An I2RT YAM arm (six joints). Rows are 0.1 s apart.
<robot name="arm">
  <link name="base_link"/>
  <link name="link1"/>
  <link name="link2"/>
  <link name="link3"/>
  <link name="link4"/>
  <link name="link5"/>
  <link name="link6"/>
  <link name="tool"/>
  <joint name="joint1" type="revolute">
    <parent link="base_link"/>
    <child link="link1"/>
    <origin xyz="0 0 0.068"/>
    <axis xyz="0 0 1"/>
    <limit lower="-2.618" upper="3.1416"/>
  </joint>
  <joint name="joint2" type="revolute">
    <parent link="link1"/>
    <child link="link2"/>
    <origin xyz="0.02 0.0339 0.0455"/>
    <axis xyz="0 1 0"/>
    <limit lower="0" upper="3.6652"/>
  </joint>
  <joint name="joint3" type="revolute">
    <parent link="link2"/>
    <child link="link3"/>
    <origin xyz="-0.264 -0.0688 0"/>
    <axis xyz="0 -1 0"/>
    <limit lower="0" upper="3.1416"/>
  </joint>
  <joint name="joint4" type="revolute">
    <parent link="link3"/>
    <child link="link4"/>
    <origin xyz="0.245 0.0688 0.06"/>
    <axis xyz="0 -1 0"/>
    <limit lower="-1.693" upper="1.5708"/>
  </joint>
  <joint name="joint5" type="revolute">
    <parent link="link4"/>
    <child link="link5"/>
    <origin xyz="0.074 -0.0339 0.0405"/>
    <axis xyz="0 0 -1"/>
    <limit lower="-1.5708" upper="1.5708"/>
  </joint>
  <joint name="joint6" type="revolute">
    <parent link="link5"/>
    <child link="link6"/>
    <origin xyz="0.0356 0 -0.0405"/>
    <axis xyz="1 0 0"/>
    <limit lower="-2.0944" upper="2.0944"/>
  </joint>
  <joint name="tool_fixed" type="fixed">
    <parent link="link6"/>
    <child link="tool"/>
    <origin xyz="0 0 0" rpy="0 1.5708 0"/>
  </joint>
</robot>
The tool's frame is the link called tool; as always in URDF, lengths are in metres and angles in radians.
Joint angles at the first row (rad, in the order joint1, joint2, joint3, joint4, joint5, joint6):
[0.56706, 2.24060, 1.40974, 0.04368, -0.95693, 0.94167]
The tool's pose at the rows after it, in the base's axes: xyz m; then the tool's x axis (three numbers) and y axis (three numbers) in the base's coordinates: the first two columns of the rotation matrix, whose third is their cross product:
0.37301 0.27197 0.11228 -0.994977 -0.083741 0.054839 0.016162 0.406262 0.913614
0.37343 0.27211 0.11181 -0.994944 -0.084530 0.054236 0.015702 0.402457 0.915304
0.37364 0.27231 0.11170 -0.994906 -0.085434 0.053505 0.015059 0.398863 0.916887
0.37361 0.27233 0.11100 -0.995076 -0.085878 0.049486 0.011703 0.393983 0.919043
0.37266 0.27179 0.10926 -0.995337 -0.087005 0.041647 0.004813 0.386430 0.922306
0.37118 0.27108 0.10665 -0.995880 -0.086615 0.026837 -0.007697 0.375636 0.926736
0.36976 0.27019 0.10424 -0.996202 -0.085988 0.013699 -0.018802 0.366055 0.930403
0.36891 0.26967 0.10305 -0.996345 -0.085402 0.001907 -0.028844 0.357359 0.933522
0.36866 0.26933 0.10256 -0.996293 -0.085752 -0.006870 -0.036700 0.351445 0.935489
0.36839 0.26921 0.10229 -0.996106 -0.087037 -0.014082 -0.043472 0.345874 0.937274
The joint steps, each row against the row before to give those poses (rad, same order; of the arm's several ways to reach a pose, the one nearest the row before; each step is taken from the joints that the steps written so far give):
[-0.00039, 0.00380, 0.00115, 0.00722, -0.00573, 0.00457]
[-0.00037, 0.00232, 0.00002, 0.00728, -0.00304, 0.00307]
[0.00001, 0.00111, -0.00041, 0.00648, -0.00267, 0.00305]
[-0.00001, 0.00116, -0.00419, 0.01373, -0.00192, 0.00304]
[0.00000, -0.00001, -0.01298, 0.02594, -0.00267, 0.00305]
[0.00039, 0.00002, -0.02019, 0.04196, -0.00075, 0.00459]
[-0.00001, -0.00001, -0.01873, 0.03779, -0.00077, 0.00381]
[0.00001, -0.00038, -0.01293, 0.02972, -0.00076, 0.00344]
[-0.00039, 0.00001, -0.00649, 0.01718, -0.00115, 0.00038]
[0.00001, -0.00002, -0.00499, 0.01414, -0.00189, 0.00039]

